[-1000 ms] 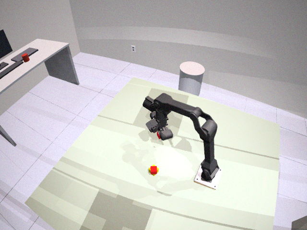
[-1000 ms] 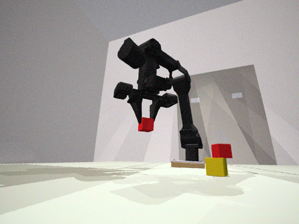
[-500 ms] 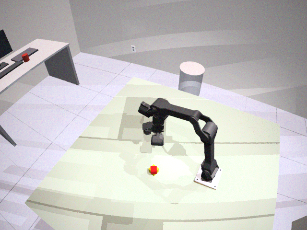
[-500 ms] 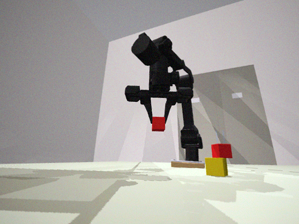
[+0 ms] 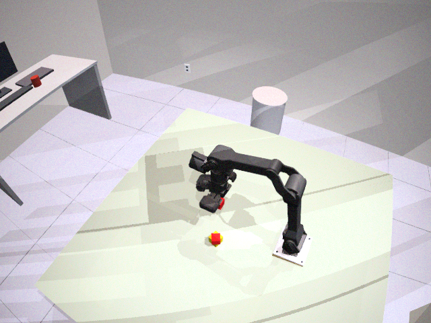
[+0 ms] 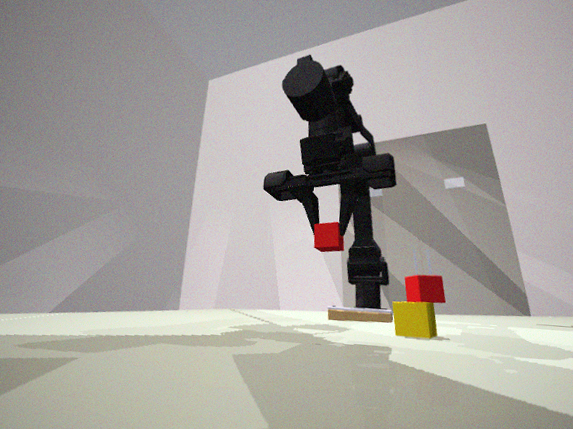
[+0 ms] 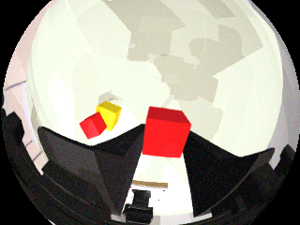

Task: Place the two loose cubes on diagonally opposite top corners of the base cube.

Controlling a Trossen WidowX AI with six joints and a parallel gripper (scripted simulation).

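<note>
Right now the yellow cube is 110 mm below my gripper tip, 100 mm to the left of it and 20 mm behind it.
</note>
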